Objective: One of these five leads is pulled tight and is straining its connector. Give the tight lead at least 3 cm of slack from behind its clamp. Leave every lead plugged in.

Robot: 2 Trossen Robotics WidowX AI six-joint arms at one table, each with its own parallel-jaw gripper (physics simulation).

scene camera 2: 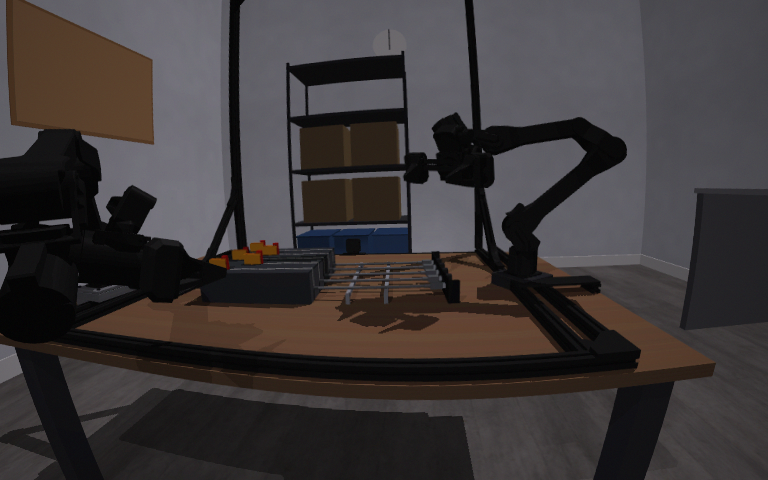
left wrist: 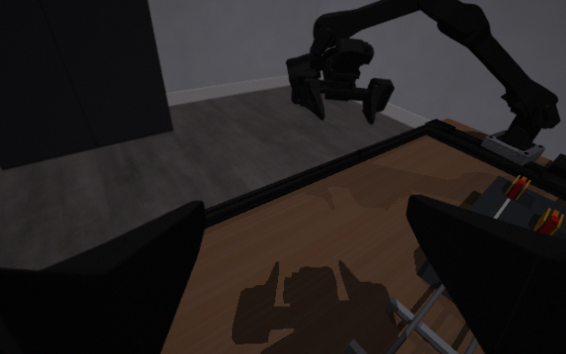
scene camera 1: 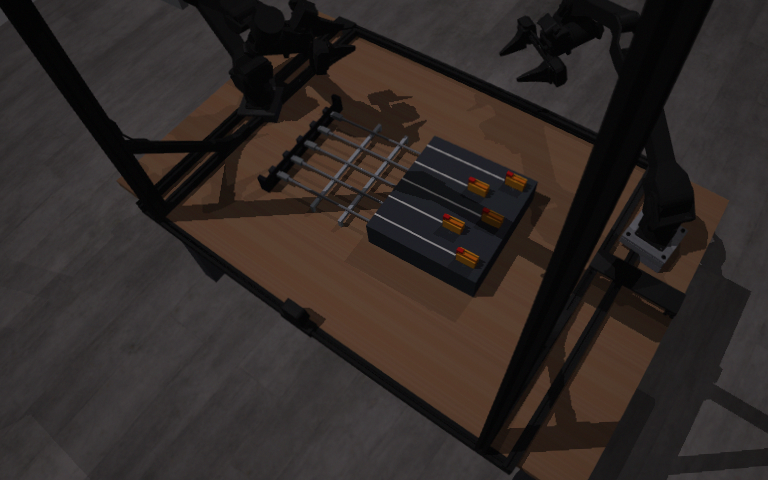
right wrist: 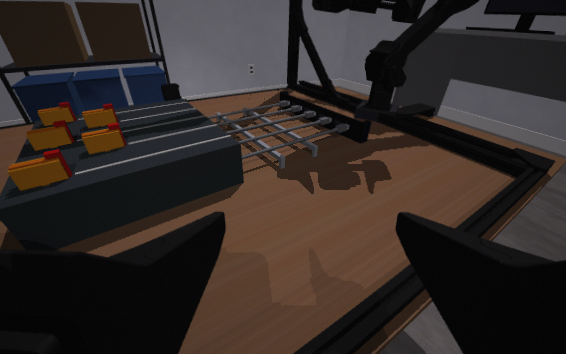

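Pixels of known places: left gripper, between the fingertips: (scene camera 2: pixel 424 179) (left wrist: pixel 306 208) (scene camera 1: pixel 349 37) (right wrist: pixel 380 6); right gripper, between the fingertips: (scene camera 2: pixel 213 268) (left wrist: pixel 348 120) (scene camera 1: pixel 508 67) (right wrist: pixel 310 221); left arm's base, origin of its link: (scene camera 2: pixel 522 273) (scene camera 1: pixel 260 99) (right wrist: pixel 378 106); right arm's base, origin of its link: (left wrist: pixel 515 142) (scene camera 1: pixel 655 232).
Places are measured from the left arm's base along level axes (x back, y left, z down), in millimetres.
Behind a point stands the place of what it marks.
Five grey leads, one of them this near one (scene camera 1: pixel 300 184) {x -160, y -251, z 0 mm} (right wrist: pixel 300 141) {x -313, y -88, z 4 mm}, run from connectors on a black rail (right wrist: pixel 357 131) {x -203, y -7, z 4 mm} over two crossbars (right wrist: pixel 281 160) {x -383, y -89, z 11 mm} (right wrist: pixel 314 149) {x -315, y -58, z 11 mm} to a dark box (scene camera 1: pixel 424 254) {x -456, y -424, z -39 mm} (scene camera 2: pixel 260 285) {x -543, y -164, z -13 mm} (right wrist: pixel 150 200) {x -565, y -174, z 4 mm}. White lines continue along its top to orange clamps with red tabs, such as this one (scene camera 1: pixel 467 257) {x -539, y -434, z -60 mm} (right wrist: pixel 40 171) {x -631, y -232, z -55 mm}, set at different distances. All leads look straight; I cannot tell which is tight. My left gripper (scene camera 1: pixel 350 35) {x -255, y -2, z -208 mm} (scene camera 2: pixel 438 166) (left wrist: pixel 306 208) {x -255, y -2, z -208 mm} is open and empty, high above the table. My right gripper (scene camera 1: pixel 509 67) {x -603, y 46, z -101 mm} (left wrist: pixel 348 120) {x -603, y 46, z -101 mm} (right wrist: pixel 310 221) {x -603, y 46, z -101 mm} is open and empty, away from the box.
A black frame (scene camera 2: pixel 396 365) {x -406, y 188, z 7 mm} borders the wooden table (scene camera 1: pixel 317 266) {x -232, y -438, z 27 mm}, and upright posts (scene camera 1: pixel 611 141) {x -588, y -768, z -794 mm} (scene camera 2: pixel 235 113) {x -593, y -746, z -504 mm} rise from it. A small black block (scene camera 1: pixel 295 309) {x -222, y -562, z -28 mm} sits on the frame's near edge in scene camera 1. A shelf unit (scene camera 2: pixel 348 117) with boxes stands beyond the table.
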